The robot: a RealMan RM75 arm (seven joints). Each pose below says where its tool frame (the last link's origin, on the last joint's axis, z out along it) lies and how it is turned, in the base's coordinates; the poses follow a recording.
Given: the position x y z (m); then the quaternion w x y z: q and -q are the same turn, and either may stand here.
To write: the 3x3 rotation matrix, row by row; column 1 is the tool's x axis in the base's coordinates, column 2 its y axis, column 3 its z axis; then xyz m. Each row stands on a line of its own. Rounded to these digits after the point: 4 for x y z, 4 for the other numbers.
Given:
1: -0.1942 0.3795 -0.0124 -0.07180 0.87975 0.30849 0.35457
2: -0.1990 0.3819 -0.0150 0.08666 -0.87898 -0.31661 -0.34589
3: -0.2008 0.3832 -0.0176 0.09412 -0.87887 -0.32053 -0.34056
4: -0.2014 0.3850 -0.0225 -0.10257 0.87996 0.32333 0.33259
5: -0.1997 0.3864 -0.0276 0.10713 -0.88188 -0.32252 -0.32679
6: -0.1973 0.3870 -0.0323 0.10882 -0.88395 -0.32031 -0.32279
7: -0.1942 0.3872 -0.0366 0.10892 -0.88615 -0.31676 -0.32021
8: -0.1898 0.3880 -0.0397 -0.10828 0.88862 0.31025 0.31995
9: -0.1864 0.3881 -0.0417 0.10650 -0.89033 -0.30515 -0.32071
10: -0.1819 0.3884 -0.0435 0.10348 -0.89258 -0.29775 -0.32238
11: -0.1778 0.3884 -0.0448 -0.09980 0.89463 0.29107 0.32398
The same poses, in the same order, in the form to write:
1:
0.5582 0.5937 0.5796
0.4919 -0.7994 0.3451
0.6682 0.0924 -0.7383
-0.1942 0.3795 -0.0124

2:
0.5602 0.6165 0.5532
0.4966 -0.7845 0.3714
0.6629 0.0667 -0.7457
-0.1990 0.3819 -0.0150

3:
0.5626 0.6275 0.5383
0.4993 -0.7768 0.3838
0.6590 0.0529 -0.7503
-0.2008 0.3832 -0.0176

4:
0.5697 0.6373 0.5190
0.5008 -0.7699 0.3956
0.6517 0.0346 -0.7577
-0.2014 0.3850 -0.0225

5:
0.5784 0.6389 0.5073
0.4988 -0.7690 0.3997
0.6455 0.0218 -0.7635
-0.1997 0.3864 -0.0276

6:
0.5864 0.6365 0.5009
0.4960 -0.7711 0.3992
0.6404 0.0144 -0.7679
-0.1973 0.3870 -0.0323

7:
0.5943 0.6312 0.4985
0.4916 -0.7756 0.3959
0.6365 0.0098 -0.7712
-0.1942 0.3872 -0.0366

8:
0.6028 0.6207 0.5014
0.4821 -0.7840 0.3910
0.6358 0.0061 -0.7718
-0.1898 0.3880 -0.0397

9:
0.6081 0.6117 0.5061
0.4751 -0.7911 0.3854
0.6361 0.0061 -0.7716
-0.1864 0.3881 -0.0417

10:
0.6148 0.5983 0.5139
0.4648 -0.8013 0.3767
0.6371 0.0072 -0.7707
-0.1819 0.3884 -0.0435

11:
0.6206 0.5855 0.5216
0.4561 -0.8106 0.3672
0.6378 0.0100 -0.7702
-0.1778 0.3884 -0.0448

